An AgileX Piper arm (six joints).
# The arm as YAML. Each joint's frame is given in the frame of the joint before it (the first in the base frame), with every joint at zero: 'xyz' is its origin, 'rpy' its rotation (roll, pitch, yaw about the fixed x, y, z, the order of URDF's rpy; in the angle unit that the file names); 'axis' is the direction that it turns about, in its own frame. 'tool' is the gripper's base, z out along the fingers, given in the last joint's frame.
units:
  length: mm
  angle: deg
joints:
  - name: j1
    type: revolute
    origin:
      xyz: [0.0, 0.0, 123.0]
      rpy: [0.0, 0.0, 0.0]
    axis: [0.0, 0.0, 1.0]
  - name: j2
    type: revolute
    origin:
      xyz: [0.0, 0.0, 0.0]
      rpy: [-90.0, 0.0, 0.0]
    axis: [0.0, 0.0, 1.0]
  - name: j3
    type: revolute
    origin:
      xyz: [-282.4, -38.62, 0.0]
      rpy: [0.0, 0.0, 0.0]
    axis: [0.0, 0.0, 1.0]
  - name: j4
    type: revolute
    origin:
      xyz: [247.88, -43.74, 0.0]
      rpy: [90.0, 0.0, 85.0]
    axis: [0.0, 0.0, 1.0]
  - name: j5
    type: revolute
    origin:
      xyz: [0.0, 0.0, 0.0]
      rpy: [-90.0, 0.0, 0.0]
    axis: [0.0, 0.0, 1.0]
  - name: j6
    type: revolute
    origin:
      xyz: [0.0, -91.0, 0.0]
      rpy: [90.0, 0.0, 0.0]
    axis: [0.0, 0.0, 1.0]
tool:
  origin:
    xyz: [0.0, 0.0, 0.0]
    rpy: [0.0, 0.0, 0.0]
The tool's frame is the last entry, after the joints.
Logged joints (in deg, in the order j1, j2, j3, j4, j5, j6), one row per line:
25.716 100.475 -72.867 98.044 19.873 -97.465
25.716 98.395 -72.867 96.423 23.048 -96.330
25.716 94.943 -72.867 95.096 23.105 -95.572
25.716 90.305 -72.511 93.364 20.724 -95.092
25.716 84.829 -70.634 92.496 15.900 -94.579
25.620 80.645 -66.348 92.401 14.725 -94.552
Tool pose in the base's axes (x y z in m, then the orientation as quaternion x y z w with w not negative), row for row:
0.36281 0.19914 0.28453 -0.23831 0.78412 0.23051 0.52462
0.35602 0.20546 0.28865 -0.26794 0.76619 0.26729 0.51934
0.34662 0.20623 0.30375 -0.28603 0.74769 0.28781 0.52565
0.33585 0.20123 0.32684 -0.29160 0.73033 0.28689 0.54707
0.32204 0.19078 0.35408 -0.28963 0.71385 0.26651 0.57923
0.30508 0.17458 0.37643 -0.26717 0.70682 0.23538 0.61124
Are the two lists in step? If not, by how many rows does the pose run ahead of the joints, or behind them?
The pose runs 1 row behind the joints: the pose in row i belongs to the joints in row i - 1.
